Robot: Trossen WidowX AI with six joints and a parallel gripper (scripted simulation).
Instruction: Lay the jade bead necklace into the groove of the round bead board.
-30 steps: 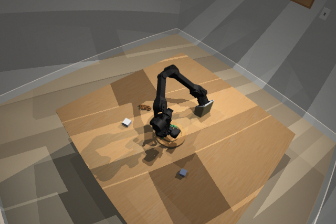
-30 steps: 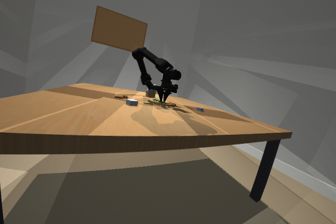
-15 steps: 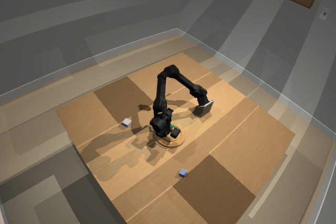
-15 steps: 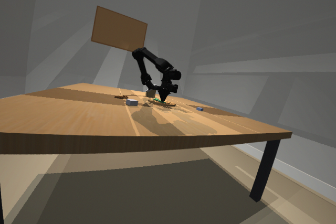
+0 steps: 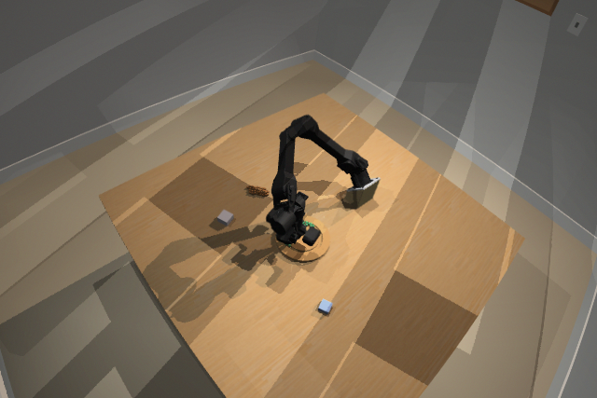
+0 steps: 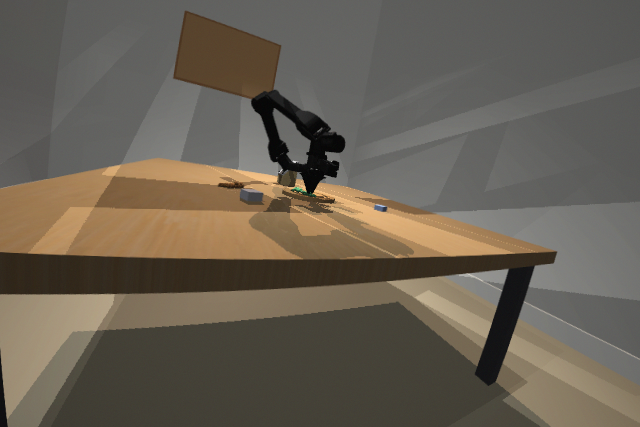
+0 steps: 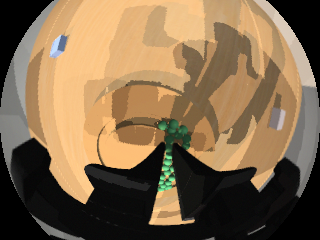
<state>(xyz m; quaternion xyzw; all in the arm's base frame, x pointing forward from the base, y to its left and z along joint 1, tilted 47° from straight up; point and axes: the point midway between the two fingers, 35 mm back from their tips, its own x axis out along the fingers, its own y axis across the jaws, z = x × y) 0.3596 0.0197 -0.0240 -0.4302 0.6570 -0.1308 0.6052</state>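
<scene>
The round wooden bead board is 5 cm behind my gripper tip, 1 cm to the left of it and 1 cm below it. The rest, counted from my gripper tip: blue block (27 cm to the left, 5 cm ahead, 1 cm below); then pale grey block (20 cm to the right, 16 cm ahead).
</scene>
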